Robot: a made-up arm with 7 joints. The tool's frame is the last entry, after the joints.
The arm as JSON. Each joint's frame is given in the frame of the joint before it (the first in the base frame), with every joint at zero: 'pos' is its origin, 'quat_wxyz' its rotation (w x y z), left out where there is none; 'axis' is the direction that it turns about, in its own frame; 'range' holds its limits. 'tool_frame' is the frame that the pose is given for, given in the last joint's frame.
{
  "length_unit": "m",
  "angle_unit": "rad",
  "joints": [
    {
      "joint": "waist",
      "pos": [
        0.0,
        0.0,
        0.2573
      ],
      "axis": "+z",
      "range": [
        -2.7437,
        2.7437
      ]
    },
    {
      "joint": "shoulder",
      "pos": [
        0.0,
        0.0,
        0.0
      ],
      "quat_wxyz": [
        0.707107,
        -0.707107,
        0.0,
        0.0
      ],
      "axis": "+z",
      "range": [
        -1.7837,
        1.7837
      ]
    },
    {
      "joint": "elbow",
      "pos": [
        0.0,
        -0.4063,
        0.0
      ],
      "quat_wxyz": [
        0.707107,
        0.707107,
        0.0,
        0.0
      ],
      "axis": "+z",
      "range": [
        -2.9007,
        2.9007
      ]
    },
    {
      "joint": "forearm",
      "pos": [
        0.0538,
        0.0,
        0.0
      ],
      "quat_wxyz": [
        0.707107,
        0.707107,
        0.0,
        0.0
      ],
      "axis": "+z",
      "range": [
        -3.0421,
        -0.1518
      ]
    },
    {
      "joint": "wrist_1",
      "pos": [
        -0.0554,
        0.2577,
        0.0
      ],
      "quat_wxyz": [
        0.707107,
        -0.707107,
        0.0,
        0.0
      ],
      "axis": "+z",
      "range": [
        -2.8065,
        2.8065
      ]
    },
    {
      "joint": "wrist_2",
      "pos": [
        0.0,
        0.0,
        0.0
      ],
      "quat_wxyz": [
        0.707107,
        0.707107,
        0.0,
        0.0
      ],
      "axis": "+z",
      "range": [
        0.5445,
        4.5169
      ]
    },
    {
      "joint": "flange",
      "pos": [
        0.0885,
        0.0,
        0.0
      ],
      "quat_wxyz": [
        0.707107,
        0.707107,
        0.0,
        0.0
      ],
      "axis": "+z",
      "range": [
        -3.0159,
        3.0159
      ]
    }
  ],
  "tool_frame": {
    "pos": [
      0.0,
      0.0,
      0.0
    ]
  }
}
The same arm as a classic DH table. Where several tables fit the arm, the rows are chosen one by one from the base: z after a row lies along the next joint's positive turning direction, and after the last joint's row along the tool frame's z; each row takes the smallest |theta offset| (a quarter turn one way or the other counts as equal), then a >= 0, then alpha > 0; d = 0 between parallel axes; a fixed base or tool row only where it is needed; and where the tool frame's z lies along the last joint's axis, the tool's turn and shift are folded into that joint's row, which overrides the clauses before.
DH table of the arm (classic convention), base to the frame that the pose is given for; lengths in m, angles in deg. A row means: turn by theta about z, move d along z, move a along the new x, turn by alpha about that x. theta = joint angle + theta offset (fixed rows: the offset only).
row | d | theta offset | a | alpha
waist | 0.2573 | 0.00 | 0.0000 | -90.00
shoulder | 0.0000 | 0.00 | 0.0000 | 90.00
elbow | 0.4063 | 0.00 | 0.0538 | 90.00
forearm | 0.0000 | 0.00 | -0.0554 | -90.00
wrist_1 | 0.2577 | 0.00 | 0.0000 | 90.00
wrist_2 | 0.0000 | 0.00 | 0.0885 | 90.00
flange | 0.0000 | 0.00 | 0.0000 | 0.00
Joint limits (deg, base to tool): -157.20..157.20 -102.20..102.20 -166.20..166.20 -174.30..-8.70 -160.80..160.80 31.20..258.80 -172.80..172.80

